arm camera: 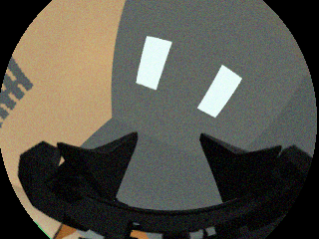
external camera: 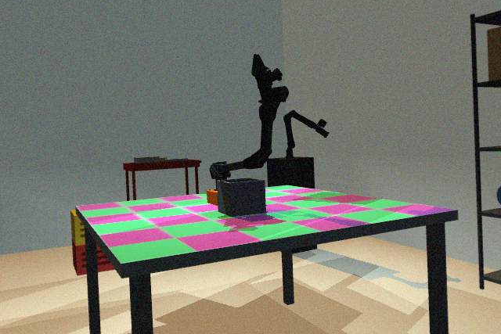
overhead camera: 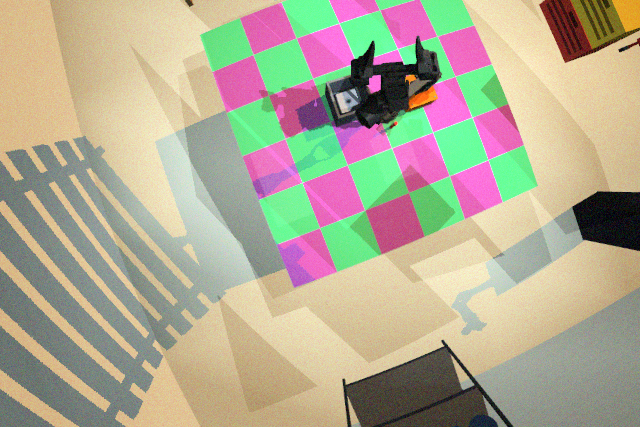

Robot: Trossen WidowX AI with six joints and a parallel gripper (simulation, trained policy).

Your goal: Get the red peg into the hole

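The red peg is 640 mm below my gripper tip, 160 mm behind it and 80 mm to the left of it. Also, from my gripper tip: grey plate: 640 mm below, 90 mm to the right, 20 mm behind.
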